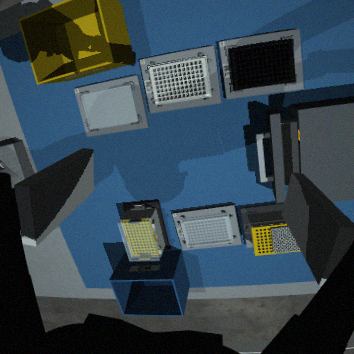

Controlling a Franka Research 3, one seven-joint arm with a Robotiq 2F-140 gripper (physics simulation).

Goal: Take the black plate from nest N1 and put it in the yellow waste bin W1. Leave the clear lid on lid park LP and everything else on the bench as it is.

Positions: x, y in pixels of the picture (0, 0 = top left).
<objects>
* my gripper: 187, 181
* black plate: 268, 63
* clear lid: 114, 106
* white plate: 185, 79
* nest N1: 273, 36
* nest N3: 209, 51
</objects>
